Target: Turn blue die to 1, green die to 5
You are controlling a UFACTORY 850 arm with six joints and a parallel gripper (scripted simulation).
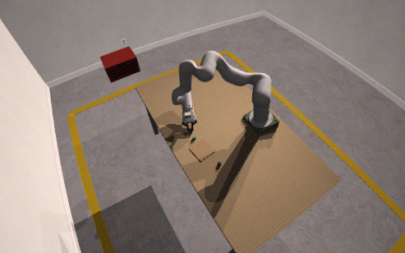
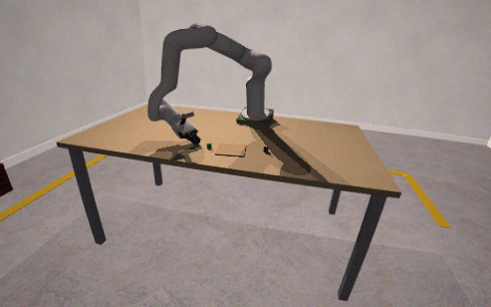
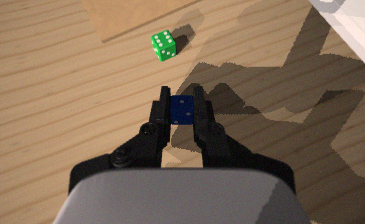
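The green die is 80 mm to the left of my hand and 10 mm below it. The rest, counted from my hand: mat: 10 mm behind, 200 mm to the left, 20 mm below; black die: 70 mm behind, 360 mm to the left, 10 mm below; blue die: 10 mm to the left, 10 mm below.
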